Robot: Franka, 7 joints.
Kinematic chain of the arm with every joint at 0, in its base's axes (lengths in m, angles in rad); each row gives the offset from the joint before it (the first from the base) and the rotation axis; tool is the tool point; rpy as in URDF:
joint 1: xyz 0 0 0.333 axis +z
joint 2: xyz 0 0 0 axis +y
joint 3: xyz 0 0 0.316 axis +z
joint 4: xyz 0.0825 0 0 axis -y
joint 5: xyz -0.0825 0 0.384 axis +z
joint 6: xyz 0 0 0 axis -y
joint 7: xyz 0.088 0 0 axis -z
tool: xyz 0 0 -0.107 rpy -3.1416 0 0
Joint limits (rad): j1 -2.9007..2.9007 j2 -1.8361..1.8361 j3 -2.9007..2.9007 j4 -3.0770..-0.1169 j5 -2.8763..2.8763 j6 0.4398..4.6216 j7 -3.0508..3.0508
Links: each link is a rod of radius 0.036 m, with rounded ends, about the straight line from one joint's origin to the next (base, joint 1, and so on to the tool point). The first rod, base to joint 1, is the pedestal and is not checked.
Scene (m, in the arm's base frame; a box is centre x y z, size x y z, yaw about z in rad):
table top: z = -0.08
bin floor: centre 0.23 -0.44 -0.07 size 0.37 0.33 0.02 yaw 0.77
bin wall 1: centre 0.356 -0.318 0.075 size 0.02 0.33 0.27 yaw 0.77
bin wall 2: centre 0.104 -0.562 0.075 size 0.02 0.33 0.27 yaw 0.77
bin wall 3: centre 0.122 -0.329 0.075 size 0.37 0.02 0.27 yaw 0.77
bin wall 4: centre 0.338 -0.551 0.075 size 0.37 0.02 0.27 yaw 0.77
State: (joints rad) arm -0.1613 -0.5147 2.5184 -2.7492 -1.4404 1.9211 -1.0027
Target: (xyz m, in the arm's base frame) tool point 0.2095 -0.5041 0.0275
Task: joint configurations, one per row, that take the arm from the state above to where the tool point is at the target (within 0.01 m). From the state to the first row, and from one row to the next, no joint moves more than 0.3 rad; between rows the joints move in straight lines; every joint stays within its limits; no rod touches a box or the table.
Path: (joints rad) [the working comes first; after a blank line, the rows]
Joints at the target: 2.2053 -0.8381 2.9007 -1.9720 -1.4250 2.5444 -1.0027
Straight joint move there: touches bin wall 2, bin wall 3.

1: 0.1339 -0.4619 2.5635 -2.6861 -1.4402 1.9999 -1.0027
2: 0.4292 -0.4091 2.6087 -2.6231 -1.4399 2.0788 -1.0027
3: 0.7244 -0.3563 2.6538 -2.5600 -1.4397 2.1576 -1.0027
4: 1.0197 -0.3035 2.6990 -2.4970 -1.4395 2.2364 -1.0027
5: 1.3149 -0.2507 2.7441 -2.4339 -1.4392 2.3152 -1.0027
6: 1.6101 -0.1979 2.7893 -2.3708 -1.4390 2.3941 -1.0027
7: 1.9054 -0.1451 2.8344 -2.3078 -1.4387 2.4729 -1.0027
8: 2.2006 -0.0923 2.8795 -2.2447 -1.4385 2.5517 -1.0027
9: 2.2022 -0.3409 2.8866 -2.1538 -1.4340 2.5493 -1.0027
10: 2.2037 -0.5895 2.8936 -2.0629 -1.4295 2.5468 -1.0027
11: 2.2053 -0.8381 2.9007 -1.9720 -1.4250 2.5444 -1.0027

